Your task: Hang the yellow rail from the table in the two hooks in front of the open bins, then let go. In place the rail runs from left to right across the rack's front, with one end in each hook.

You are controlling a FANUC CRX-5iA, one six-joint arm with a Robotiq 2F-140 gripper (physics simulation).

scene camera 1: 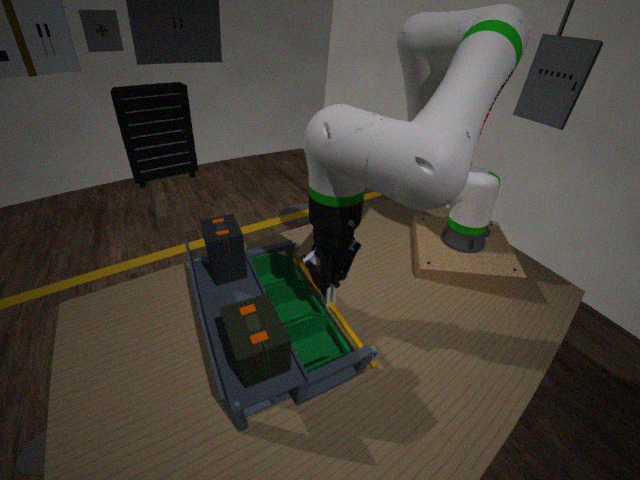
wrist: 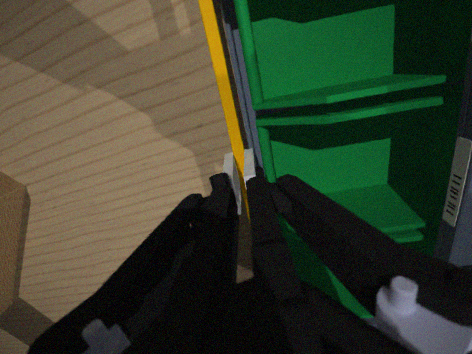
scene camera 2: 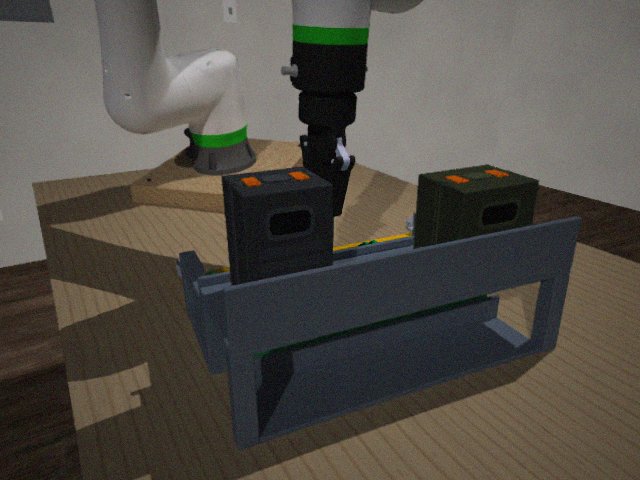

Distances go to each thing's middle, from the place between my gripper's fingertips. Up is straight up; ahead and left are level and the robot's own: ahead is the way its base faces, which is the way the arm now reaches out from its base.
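Labels:
There is the olive case (scene camera 2: 455, 204), which is 11 cm above my hand, 22 cm ahead of it and 6 cm to the left of it. I also see the dark box (scene camera 2: 278, 222), and that one is 16 cm to the right of my hand, 17 cm ahead of it and 12 cm above it.

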